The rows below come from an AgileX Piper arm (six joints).
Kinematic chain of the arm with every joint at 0, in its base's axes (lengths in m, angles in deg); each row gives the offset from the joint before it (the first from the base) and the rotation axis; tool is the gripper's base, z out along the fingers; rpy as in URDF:
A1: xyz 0 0 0.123 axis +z
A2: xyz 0 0 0 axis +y
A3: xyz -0.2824 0 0.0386 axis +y
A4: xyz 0.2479 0 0.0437 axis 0.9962 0 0.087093
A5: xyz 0 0 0 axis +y
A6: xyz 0.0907 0 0.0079 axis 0.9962 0 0.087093
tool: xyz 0 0 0 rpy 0 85 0
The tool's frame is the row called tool.
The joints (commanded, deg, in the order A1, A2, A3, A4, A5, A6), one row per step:
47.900, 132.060, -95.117, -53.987, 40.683, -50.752
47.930, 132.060, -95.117, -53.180, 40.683, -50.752
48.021, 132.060, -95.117, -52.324, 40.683, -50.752
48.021, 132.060, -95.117, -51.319, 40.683, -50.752
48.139, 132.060, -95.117, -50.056, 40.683, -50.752
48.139, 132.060, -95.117, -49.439, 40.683, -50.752
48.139, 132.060, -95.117, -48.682, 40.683, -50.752
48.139, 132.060, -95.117, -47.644, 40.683, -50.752
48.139, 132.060, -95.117, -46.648, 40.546, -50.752
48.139, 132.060, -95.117, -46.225, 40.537, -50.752
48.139, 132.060, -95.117, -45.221, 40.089, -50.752
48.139, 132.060, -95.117, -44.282, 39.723, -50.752
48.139, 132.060, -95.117, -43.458, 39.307, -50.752
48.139, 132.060, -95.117, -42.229, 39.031, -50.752
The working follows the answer.
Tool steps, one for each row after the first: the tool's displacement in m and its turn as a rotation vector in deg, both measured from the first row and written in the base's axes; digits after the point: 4 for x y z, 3 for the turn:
-0.0008, 0.0003, -0.0006, 0.459, 0.508, -0.397
-0.0019, 0.0009, -0.0012, 0.945, 1.048, -0.759
-0.0027, 0.0010, -0.0019, 1.516, 1.681, -1.291
-0.0044, 0.0019, -0.0027, 2.231, 2.480, -1.841
-0.0048, 0.0020, -0.0031, 2.581, 2.869, -2.168
-0.0054, 0.0021, -0.0036, 3.011, 3.346, -2.568
-0.0063, 0.0023, -0.0043, 3.600, 4.001, -3.117
-0.0070, 0.0026, -0.0049, 4.268, 4.612, -3.555
-0.0073, 0.0027, -0.0052, 4.515, 4.877, -3.773
-0.0080, 0.0036, -0.0058, 5.422, 5.450, -4.015
-0.0087, 0.0044, -0.0063, 6.233, 5.987, -4.280
-0.0092, 0.0052, -0.0067, 7.018, 6.440, -4.454
-0.0101, 0.0059, -0.0073, 7.930, 7.161, -4.937

Tool pose at each row, in the base's axes (x y z in m, rotation vector in deg; rounded; the steps above come from the unrounded poses):
0.3590, 0.3257, 0.1266, -143.615, 58.386, -58.012
0.3582, 0.3259, 0.1260, -143.526, 59.185, -57.191
0.3571, 0.3266, 0.1254, -143.442, 59.948, -56.300
0.3563, 0.3267, 0.1247, -143.305, 60.984, -55.282
0.3546, 0.3276, 0.1239, -143.156, 62.120, -53.966
0.3542, 0.3277, 0.1235, -143.060, 62.750, -53.337
0.3536, 0.3278, 0.1230, -142.937, 63.520, -52.564
0.3528, 0.3279, 0.1223, -142.760, 64.570, -51.501
0.3520, 0.3283, 0.1217, -142.509, 65.469, -50.400
0.3517, 0.3284, 0.1214, -142.424, 65.887, -49.961
0.3510, 0.3293, 0.1208, -141.992, 66.551, -48.679
0.3503, 0.3301, 0.1203, -141.600, 67.209, -47.517
0.3498, 0.3309, 0.1199, -141.193, 67.712, -46.452
0.3489, 0.3316, 0.1193, -140.754, 68.715, -45.054

